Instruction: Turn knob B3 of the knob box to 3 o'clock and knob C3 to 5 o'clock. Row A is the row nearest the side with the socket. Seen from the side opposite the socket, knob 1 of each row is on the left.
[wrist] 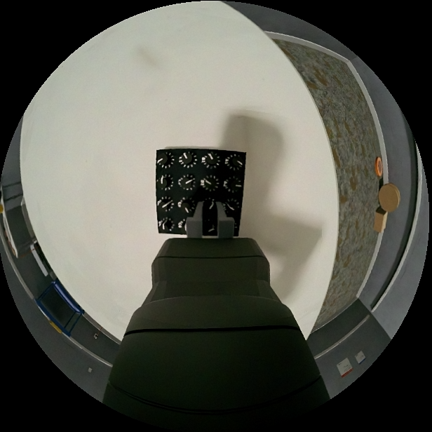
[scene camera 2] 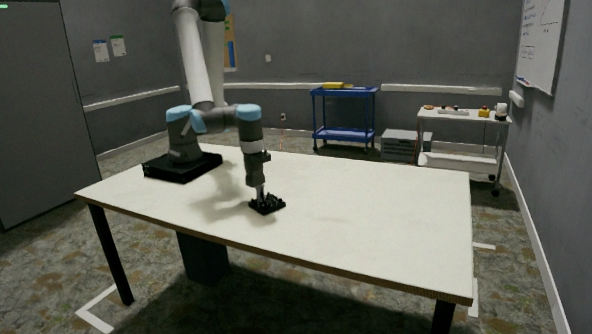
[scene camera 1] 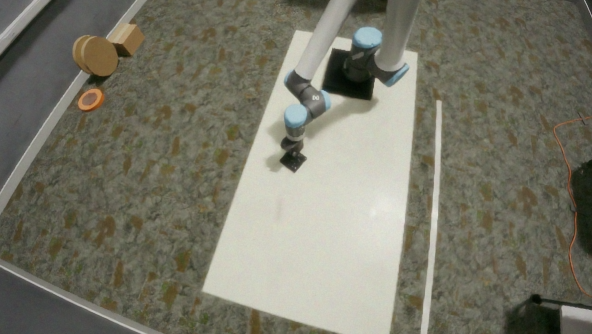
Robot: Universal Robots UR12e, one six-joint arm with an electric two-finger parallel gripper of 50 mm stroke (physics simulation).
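Where they show: gripper, between the fingertips: [scene camera 2: 260, 200] [scene camera 1: 293, 154]; arm's base, origin of its link: [scene camera 2: 185, 156] [scene camera 1: 357, 70].
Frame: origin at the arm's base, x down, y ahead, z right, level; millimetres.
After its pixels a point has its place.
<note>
The black knob box [scene camera 1: 294, 166] @[x 43, y 710, z 201 mm] [scene camera 2: 266, 210] @[x 45, y 704, z 274 mm] [wrist: 198, 171] lies flat on the table, with knobs in a square grid and white pointer marks. My gripper [scene camera 2: 260, 195] @[x 36, y 648, z 225 mm] [wrist: 209, 210] points down at the box, its fingers around a knob in the third column from the left and third row from the top of the wrist view. It is shut on that knob, which is partly hidden by the fingers. The knob just above it in the wrist view [wrist: 210, 183] is free, its mark slanting to the upper left. The socket and row letters cannot be made out.
The white table [scene camera 1: 320, 240] @[x 64, y 1039, z -28 mm] [scene camera 2: 350, 220] @[x 64, y 1010, z 194 mm] [wrist: 100, 125] carries the box and the arm's black base plate [scene camera 1: 337, 86] @[x 7, y 156, z 93 mm] [scene camera 2: 182, 172] @[x 7, y 156, z 172 mm]. A blue cart [scene camera 2: 345, 91] and a white side table [scene camera 2: 465, 112] stand beyond it. Cardboard pieces [scene camera 1: 100, 56] [wrist: 389, 197] lie off the table.
</note>
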